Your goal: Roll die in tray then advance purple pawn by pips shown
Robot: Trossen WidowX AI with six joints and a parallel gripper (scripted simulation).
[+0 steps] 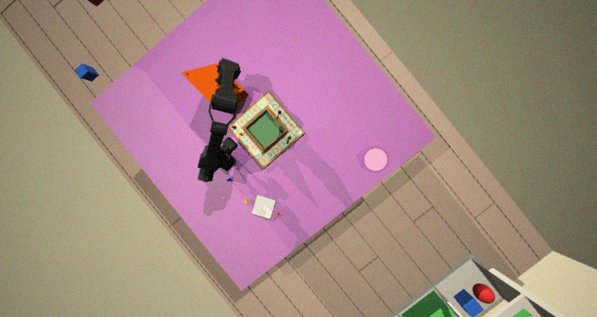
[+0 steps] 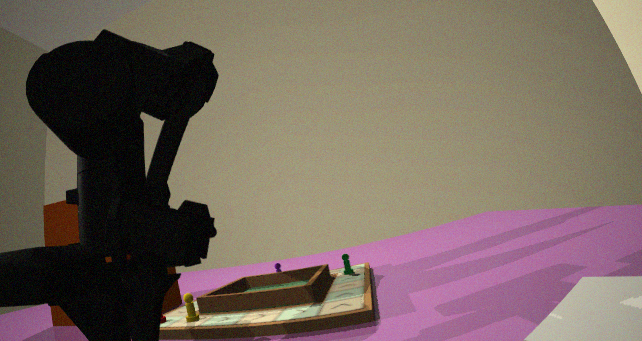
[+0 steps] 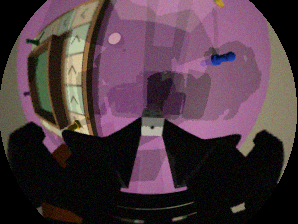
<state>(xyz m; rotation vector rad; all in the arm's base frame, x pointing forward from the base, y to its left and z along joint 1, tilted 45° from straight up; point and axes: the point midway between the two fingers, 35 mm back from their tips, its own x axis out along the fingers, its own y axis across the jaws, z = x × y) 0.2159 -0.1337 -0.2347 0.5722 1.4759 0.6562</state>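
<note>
Now: gripper tip 35 cm to the right of the purple pawn, 4 cm short of it and 2 cm below it. Also, from my gripper tip: yellow pawn: 13 cm to the left, 2 cm behind, 2 cm above; white die: right at my gripper tip; blue pawn: 10 cm ahead, 9 cm to the right, 1 cm above.
</note>
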